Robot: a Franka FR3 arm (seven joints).
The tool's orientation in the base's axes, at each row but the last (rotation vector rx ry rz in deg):
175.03, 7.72, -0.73
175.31, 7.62, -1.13
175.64, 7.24, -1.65
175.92, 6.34, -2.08
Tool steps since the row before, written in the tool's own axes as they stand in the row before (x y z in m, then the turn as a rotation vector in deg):
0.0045, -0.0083, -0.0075, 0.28, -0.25, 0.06
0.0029, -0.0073, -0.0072, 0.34, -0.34, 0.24
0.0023, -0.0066, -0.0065, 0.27, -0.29, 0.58
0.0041, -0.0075, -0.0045, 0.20, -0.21, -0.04
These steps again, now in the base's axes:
0.0038, 0.0093, 0.0067, 0.26, 0.27, -0.08
0.0023, 0.0081, 0.0066, 0.31, 0.35, -0.27
0.0018, 0.0072, 0.0060, 0.24, 0.27, -0.61
0.0036, 0.0081, 0.0039, 0.19, 0.23, 0.02

